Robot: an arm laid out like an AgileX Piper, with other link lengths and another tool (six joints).
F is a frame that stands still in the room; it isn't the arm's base.
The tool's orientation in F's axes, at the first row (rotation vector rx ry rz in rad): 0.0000 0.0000 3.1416
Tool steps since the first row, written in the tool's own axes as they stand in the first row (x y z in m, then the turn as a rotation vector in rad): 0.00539 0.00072 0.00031 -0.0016 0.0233 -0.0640; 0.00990 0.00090 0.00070 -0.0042 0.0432 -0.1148; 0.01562 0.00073 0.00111 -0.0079 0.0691 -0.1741; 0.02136 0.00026 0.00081 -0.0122 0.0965 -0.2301; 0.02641 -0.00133 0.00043 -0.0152 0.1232 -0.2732; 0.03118 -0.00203 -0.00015 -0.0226 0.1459 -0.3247
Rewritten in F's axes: -0.00539 -0.00072 0.00031 0.0016 -0.0233 -0.0640; -0.00990 -0.00090 0.00070 0.0042 -0.0432 -0.1148; -0.01562 -0.00073 0.00111 0.0079 -0.0691 -0.1741; -0.02136 -0.00026 0.00081 0.0122 -0.0965 -0.2301; -0.02641 0.00133 0.00043 0.0152 -0.1232 -0.2732; -0.03118 0.00203 -0.00015 0.0226 -0.1459 -0.3247
